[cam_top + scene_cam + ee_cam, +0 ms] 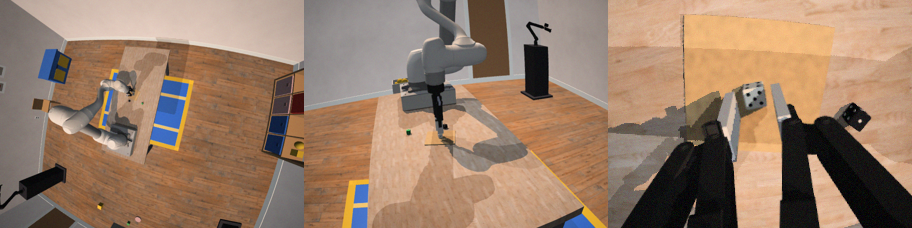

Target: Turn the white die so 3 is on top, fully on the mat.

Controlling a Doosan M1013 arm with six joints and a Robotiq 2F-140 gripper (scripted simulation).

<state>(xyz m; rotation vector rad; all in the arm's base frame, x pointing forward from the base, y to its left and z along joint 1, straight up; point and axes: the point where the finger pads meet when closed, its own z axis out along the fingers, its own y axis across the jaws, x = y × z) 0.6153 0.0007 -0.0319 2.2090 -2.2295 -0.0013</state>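
The white die is 50 mm below my hand. The rest, counted from my hand: black die (100 mm behind, 50 mm to the left, 50 mm below); then tan mat (60 mm below); then green die (140 mm to the right, 110 mm behind, 50 mm below).
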